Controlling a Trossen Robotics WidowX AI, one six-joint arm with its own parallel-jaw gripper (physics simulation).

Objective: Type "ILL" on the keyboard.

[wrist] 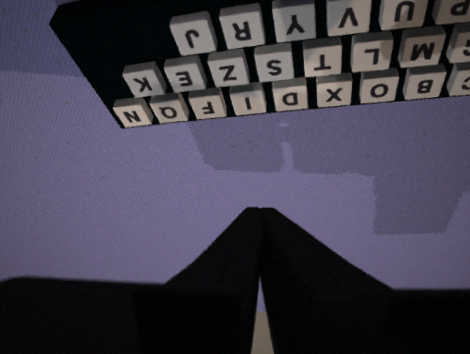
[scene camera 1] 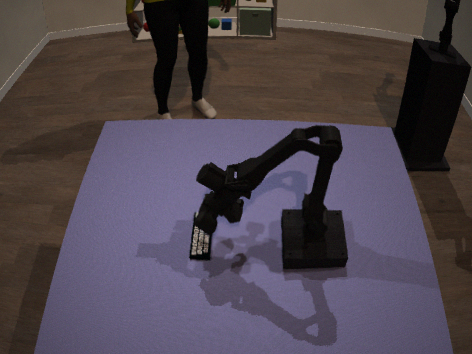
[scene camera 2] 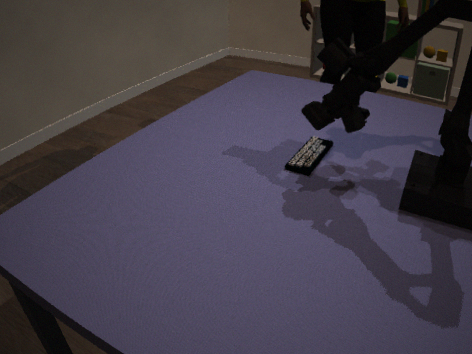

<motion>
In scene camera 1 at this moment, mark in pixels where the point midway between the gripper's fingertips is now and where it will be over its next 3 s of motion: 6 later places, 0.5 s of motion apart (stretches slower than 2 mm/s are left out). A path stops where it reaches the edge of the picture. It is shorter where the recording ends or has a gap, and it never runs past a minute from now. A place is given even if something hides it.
The gripper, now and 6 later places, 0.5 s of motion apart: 199,216; 199,216; 200,217; 202,217; 205,218; 208,219; 207,218
</motion>
